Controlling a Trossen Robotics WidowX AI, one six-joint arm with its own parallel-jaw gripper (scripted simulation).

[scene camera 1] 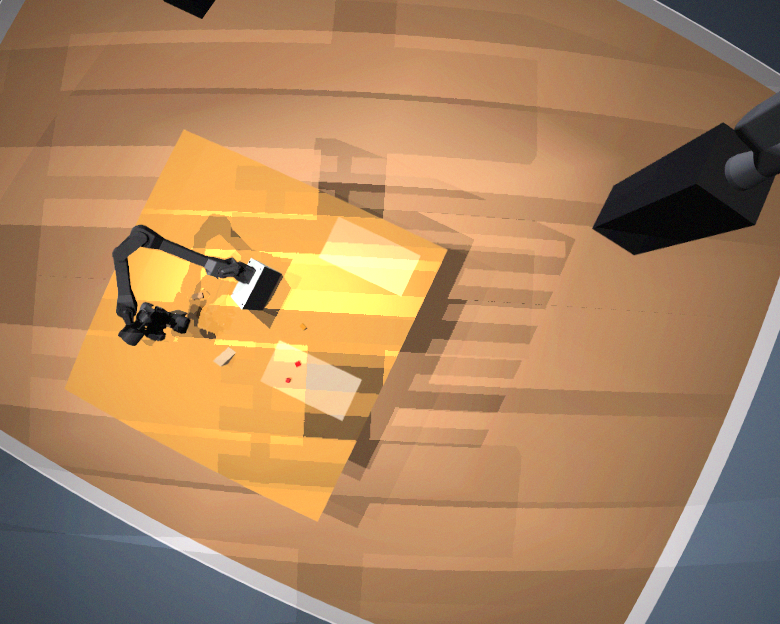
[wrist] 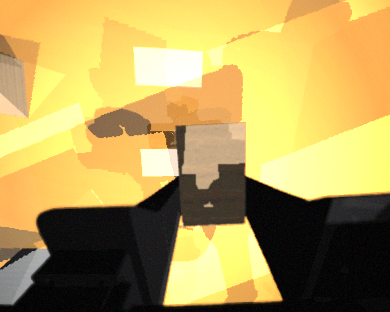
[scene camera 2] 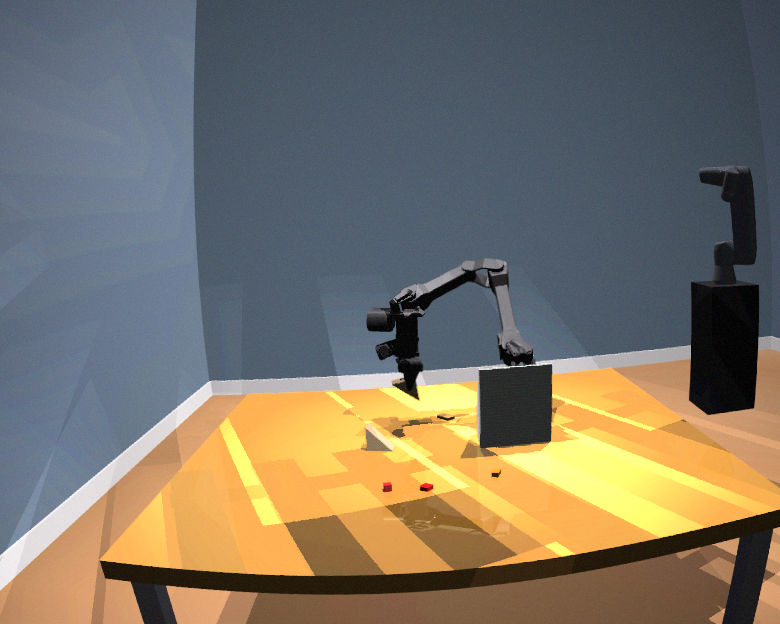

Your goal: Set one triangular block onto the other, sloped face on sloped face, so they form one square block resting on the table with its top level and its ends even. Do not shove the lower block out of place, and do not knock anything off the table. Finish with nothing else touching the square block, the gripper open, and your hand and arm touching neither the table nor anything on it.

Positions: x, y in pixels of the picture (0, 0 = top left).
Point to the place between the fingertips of my gripper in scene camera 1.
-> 176, 317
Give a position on a triangular block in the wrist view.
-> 211, 158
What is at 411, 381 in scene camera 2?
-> My gripper.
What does my gripper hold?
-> A triangular block.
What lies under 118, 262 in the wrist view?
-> My gripper.
